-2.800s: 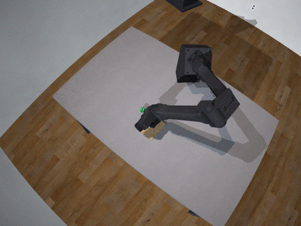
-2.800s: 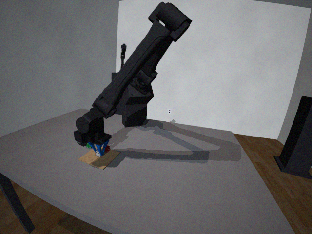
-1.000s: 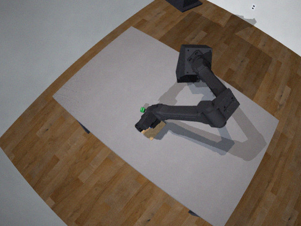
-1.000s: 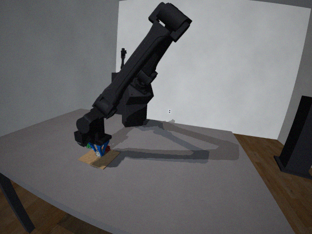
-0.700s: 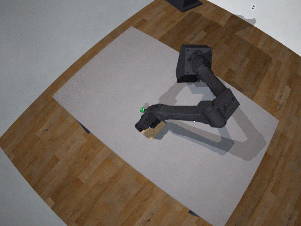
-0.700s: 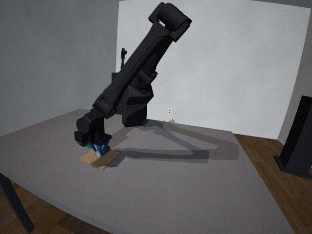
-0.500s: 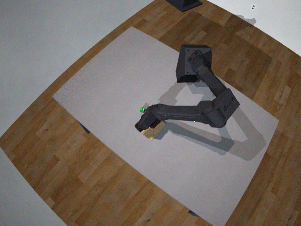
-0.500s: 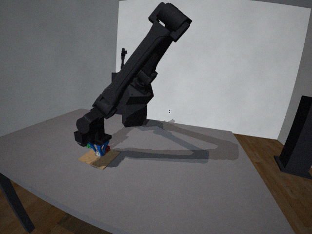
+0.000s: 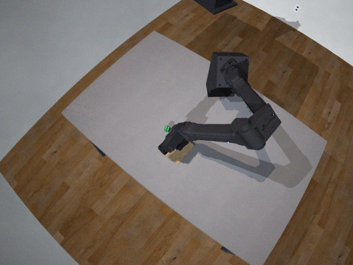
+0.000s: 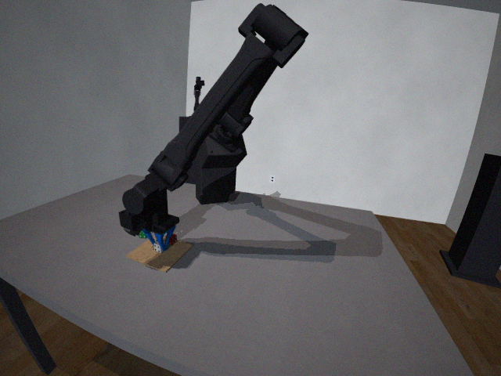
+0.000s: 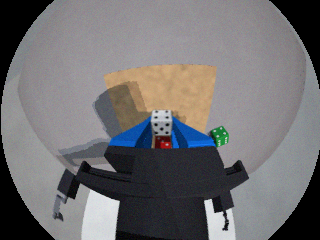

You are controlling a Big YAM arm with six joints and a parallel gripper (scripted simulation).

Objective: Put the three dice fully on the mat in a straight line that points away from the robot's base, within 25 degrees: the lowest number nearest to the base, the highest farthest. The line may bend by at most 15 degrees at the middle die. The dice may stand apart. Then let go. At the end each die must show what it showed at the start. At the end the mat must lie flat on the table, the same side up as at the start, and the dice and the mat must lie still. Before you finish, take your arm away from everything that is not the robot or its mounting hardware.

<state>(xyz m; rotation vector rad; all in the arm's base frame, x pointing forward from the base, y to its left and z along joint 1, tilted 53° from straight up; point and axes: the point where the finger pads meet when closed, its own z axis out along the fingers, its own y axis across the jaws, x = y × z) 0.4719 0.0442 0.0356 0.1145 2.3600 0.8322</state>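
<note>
Now: hand right at the white die. From my hand the other things lie so: tan mat (20 mm below); red die (50 mm behind, 10 mm to the right); green die (110 mm to the right, 20 mm behind).
</note>
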